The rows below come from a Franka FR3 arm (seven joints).
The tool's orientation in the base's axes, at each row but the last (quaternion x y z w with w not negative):
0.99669, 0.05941, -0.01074, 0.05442
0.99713, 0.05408, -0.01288, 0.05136
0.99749, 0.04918, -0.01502, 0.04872
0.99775, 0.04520, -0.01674, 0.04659
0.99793, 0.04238, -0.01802, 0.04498
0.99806, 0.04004, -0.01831, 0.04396
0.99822, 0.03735, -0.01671, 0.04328
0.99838, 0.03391, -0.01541, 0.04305
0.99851, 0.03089, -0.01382, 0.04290
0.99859, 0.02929, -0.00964, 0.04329
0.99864, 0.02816, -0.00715, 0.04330
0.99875, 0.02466, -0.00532, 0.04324
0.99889, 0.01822, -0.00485, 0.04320
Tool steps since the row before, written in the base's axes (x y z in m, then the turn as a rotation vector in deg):
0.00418, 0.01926, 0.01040, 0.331, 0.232, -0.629
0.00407, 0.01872, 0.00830, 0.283, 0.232, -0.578
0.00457, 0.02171, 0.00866, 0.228, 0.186, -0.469
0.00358, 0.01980, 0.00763, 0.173, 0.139, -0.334
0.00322, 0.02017, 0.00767, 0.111, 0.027, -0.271
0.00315, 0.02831, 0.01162, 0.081, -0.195, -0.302
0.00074, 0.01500, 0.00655, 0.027, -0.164, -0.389
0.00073, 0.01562, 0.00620, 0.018, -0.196, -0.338
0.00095, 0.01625, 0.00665, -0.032, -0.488, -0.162
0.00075, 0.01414, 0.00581, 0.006, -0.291, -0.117
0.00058, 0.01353, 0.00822, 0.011, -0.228, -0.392
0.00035, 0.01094, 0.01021, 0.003, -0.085, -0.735
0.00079, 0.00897, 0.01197, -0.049, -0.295, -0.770
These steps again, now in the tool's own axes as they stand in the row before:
0.00612, -0.01740, -0.01251, 0.373, -0.257, 0.595
0.00578, -0.01723, -0.01028, 0.324, -0.257, 0.545
0.00634, -0.02022, -0.01087, 0.261, -0.206, 0.442
0.00503, -0.01861, -0.00957, 0.197, -0.153, 0.314
0.00457, -0.01906, -0.00958, 0.124, -0.041, 0.264
0.00489, -0.02685, -0.01420, 0.078, 0.174, 0.315
0.00159, -0.01429, -0.00786, 0.029, 0.132, 0.401
0.00156, -0.01495, -0.00755, 0.016, 0.167, 0.353
0.00173, -0.01554, -0.00805, -0.057, 0.470, 0.204
0.00144, -0.01352, -0.00703, -0.008, 0.280, 0.142
0.00119, -0.01272, -0.00937, 0.005, 0.194, 0.410
0.00075, -0.00999, -0.01112, 0.008, 0.021, 0.740
0.00098, -0.00787, -0.01271, -0.051, 0.226, 0.793

